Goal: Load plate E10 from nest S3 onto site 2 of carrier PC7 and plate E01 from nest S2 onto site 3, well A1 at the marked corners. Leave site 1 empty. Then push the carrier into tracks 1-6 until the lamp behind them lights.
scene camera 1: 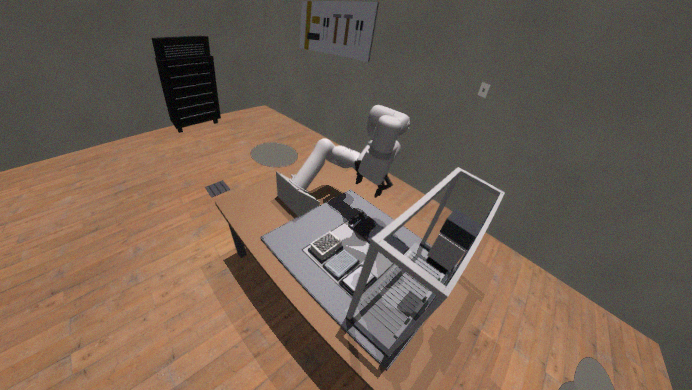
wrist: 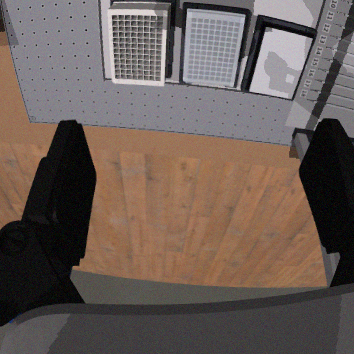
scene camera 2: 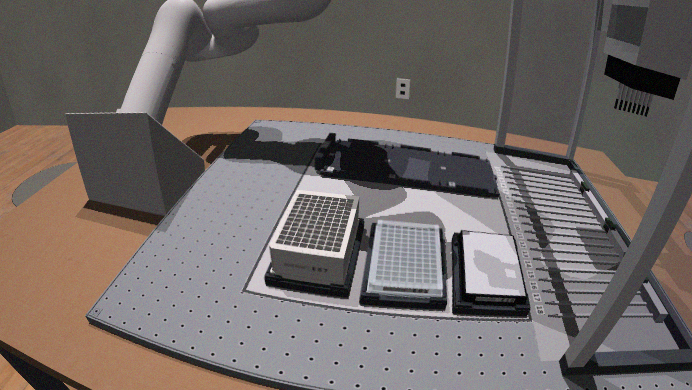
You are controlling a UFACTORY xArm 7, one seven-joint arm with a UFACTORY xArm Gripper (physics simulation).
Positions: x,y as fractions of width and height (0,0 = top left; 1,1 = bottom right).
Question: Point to a pipetting head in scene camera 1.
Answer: At 0.64,0.65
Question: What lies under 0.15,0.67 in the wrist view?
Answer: My gripper.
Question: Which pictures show the black carrier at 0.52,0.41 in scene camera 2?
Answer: Scene camera 1 and scene camera 2 only.
